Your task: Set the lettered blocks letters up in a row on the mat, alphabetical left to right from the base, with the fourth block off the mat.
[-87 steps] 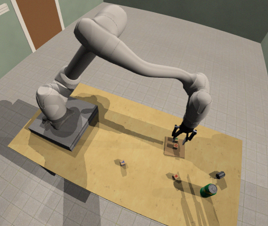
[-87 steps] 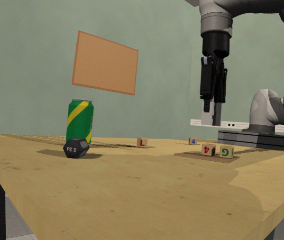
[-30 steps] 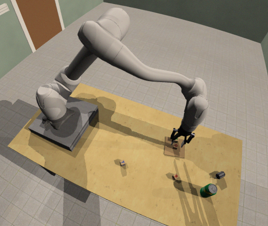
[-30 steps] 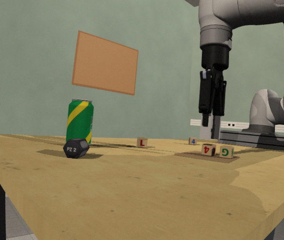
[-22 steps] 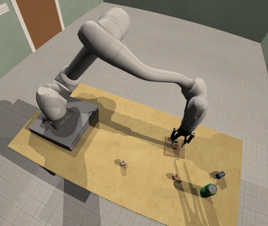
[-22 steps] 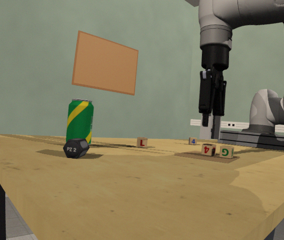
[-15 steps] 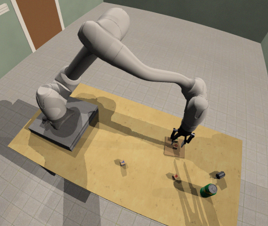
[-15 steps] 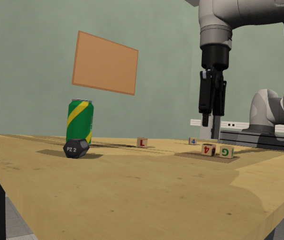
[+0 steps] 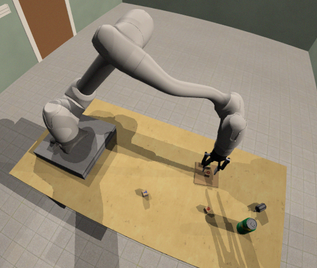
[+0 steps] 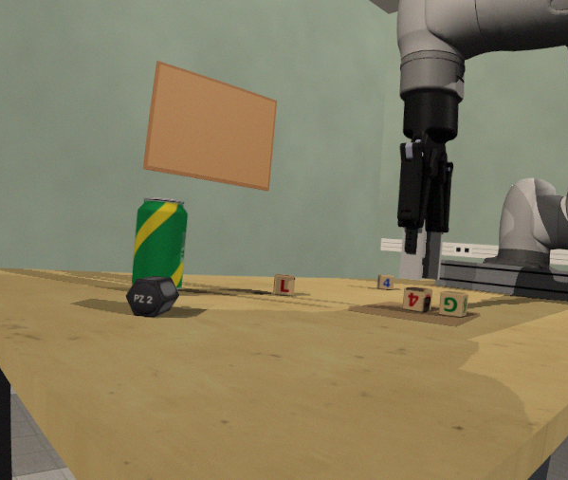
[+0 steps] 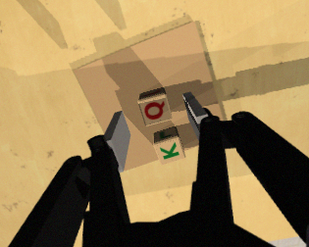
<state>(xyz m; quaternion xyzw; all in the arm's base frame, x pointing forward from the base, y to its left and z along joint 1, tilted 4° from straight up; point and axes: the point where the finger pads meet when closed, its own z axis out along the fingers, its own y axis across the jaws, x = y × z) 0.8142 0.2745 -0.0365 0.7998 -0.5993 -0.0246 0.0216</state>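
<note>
Right now the brown mat is 70 mm below my hand. Round my hand: yellow can (300 mm ahead, 180 mm to the right, 10 mm below); T block (240 mm behind, 290 mm to the right, 60 mm below).
</note>
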